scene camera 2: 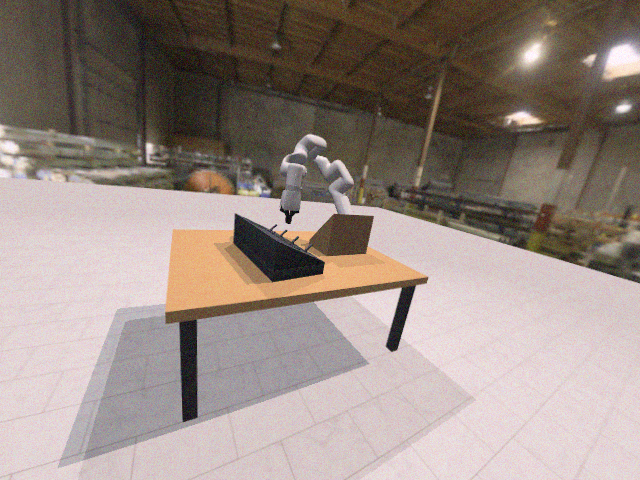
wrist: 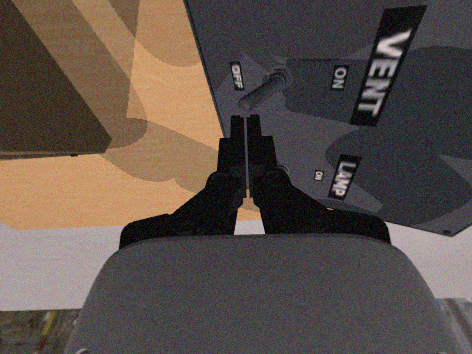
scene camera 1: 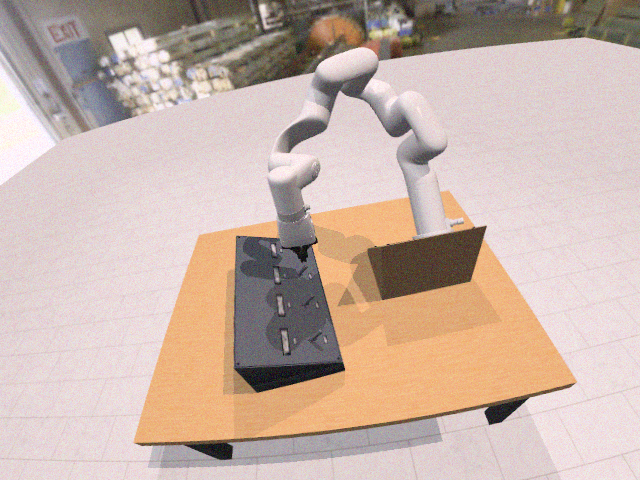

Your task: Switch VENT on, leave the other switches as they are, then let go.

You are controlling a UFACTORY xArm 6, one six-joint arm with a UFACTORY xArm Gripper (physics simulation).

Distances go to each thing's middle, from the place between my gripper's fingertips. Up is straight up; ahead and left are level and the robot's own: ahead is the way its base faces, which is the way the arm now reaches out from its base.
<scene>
I see my gripper 20 mm short of the vent lever [wrist: 253, 99] and 50 mm above it. Round my hand: dark sloped switch panel [scene camera 1: 272, 327] (80 mm ahead, 80 mm to the left, 80 mm below).
</scene>
